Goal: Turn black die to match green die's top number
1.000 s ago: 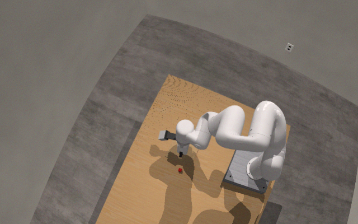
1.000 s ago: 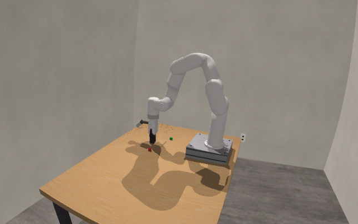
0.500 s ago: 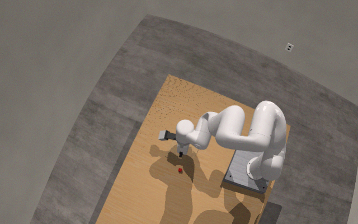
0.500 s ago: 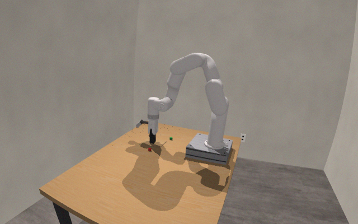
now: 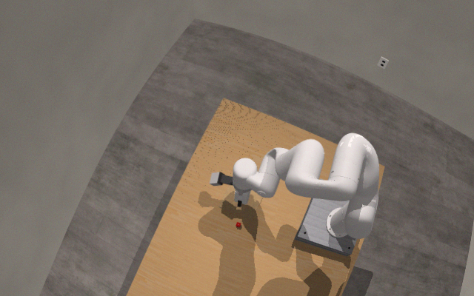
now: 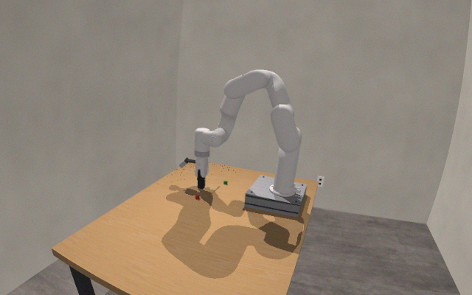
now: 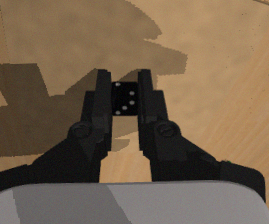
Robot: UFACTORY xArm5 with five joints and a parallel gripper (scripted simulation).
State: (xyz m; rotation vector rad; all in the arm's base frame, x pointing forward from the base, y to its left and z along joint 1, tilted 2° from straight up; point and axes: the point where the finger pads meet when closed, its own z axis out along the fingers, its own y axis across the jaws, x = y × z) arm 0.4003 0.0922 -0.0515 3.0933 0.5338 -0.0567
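The tan mat lies 20 mm below my hand. The rest, counted from my hand: red die (100 mm to the left, 50 mm behind, 20 mm below); then black die (10 mm below); then green die (130 mm to the right, 70 mm behind, 20 mm below).
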